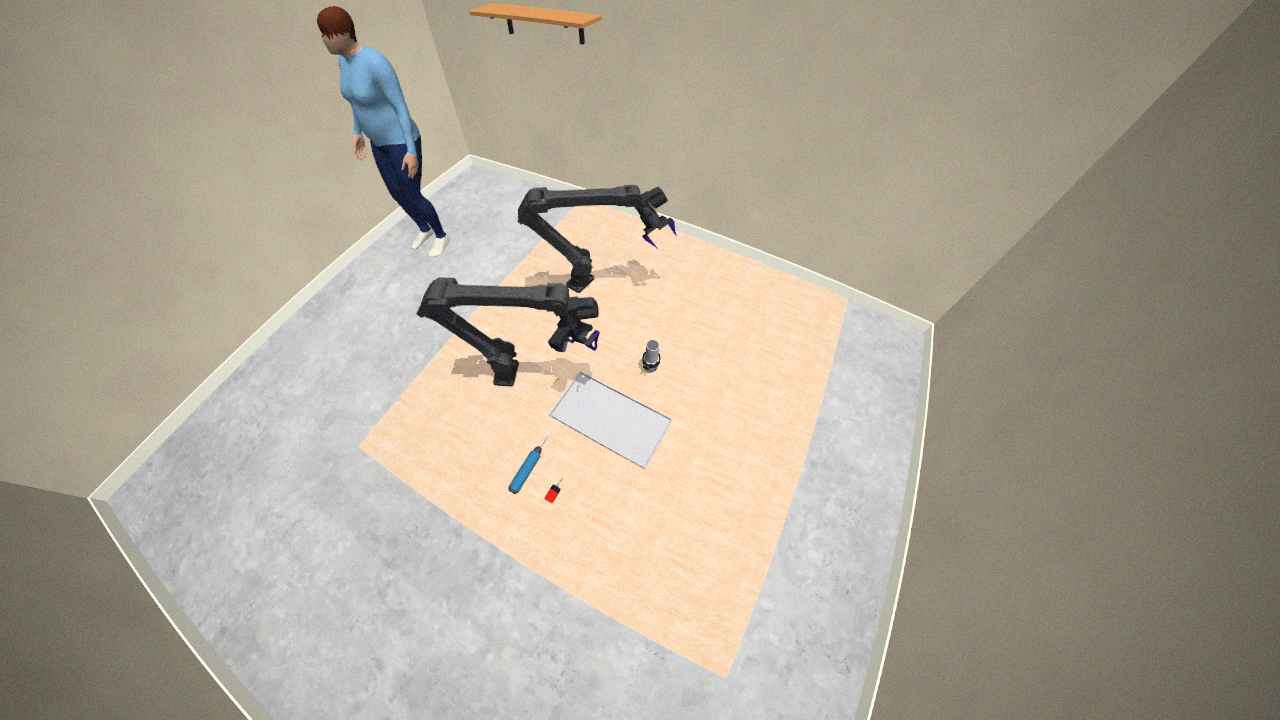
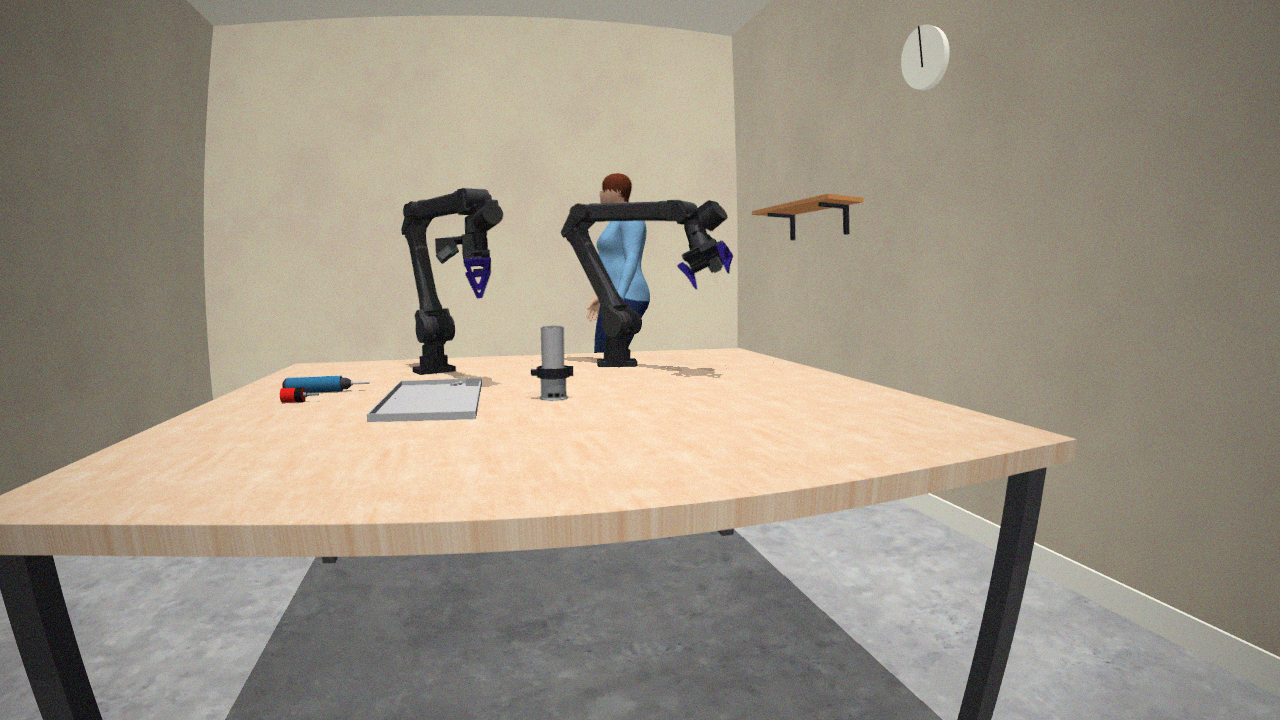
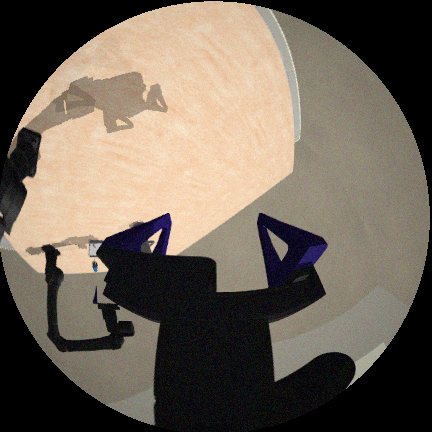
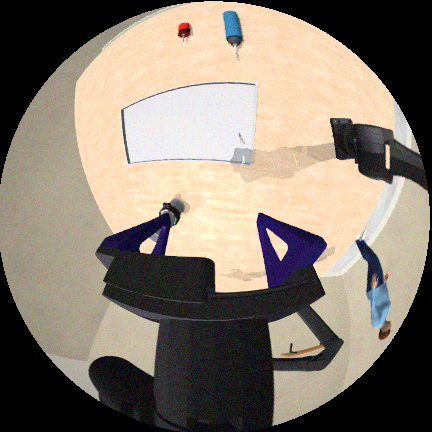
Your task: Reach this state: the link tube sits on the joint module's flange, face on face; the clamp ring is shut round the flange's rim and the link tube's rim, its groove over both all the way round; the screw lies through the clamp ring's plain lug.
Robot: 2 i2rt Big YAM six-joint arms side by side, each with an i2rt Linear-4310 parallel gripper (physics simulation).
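The grey link tube stands upright over the joint module, which stands on the table. The black clamp ring is around the stack where they meet; its groove and whether it is fully shut cannot be made out. A small screw lies in the tray near one corner. My right gripper is open and empty, high above the table between the tray and the arm bases. My left gripper is open and empty, high and away from the stack.
The shallow grey tray lies beside the stack. A blue driver and a red driver lie beyond it. A person stands behind the arm bases.
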